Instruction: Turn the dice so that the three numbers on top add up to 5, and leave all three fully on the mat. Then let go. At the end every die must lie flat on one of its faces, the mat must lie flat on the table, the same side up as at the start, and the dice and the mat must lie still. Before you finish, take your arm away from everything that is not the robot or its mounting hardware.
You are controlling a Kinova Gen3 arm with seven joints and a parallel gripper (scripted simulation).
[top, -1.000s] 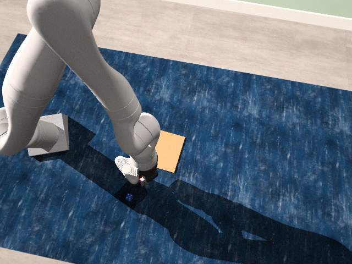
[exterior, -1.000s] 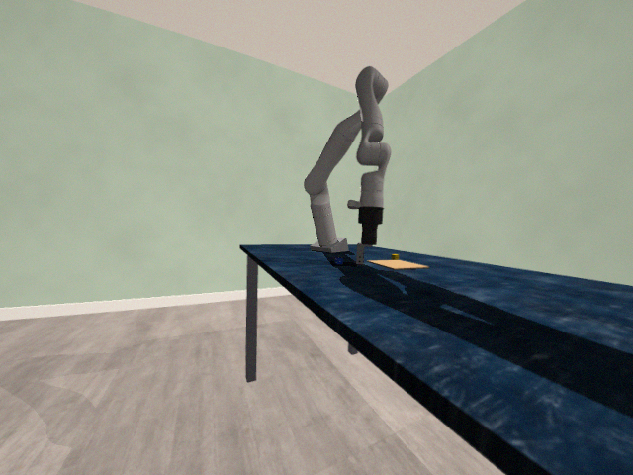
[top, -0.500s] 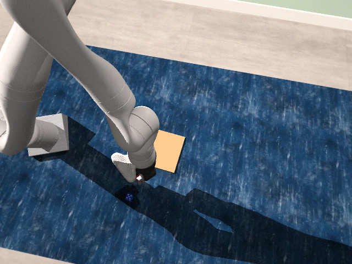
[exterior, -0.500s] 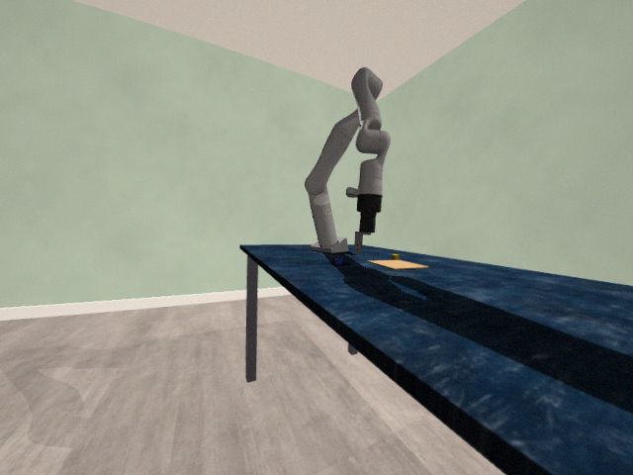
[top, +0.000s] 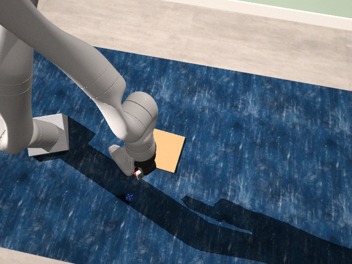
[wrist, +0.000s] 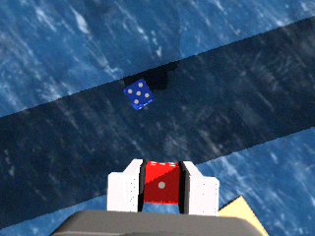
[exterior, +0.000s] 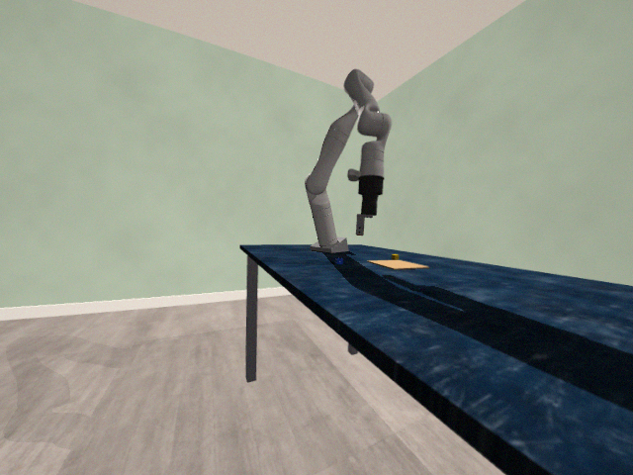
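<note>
My hand is 30 mm short of the tan mat, 130 mm to the right of it and 110 mm above it. Round my hand: red die (10 mm below); then blue die (20 mm behind, 60 mm to the right, 100 mm below); then yellow die (70 mm behind, 220 mm to the left, 100 mm below).
</note>
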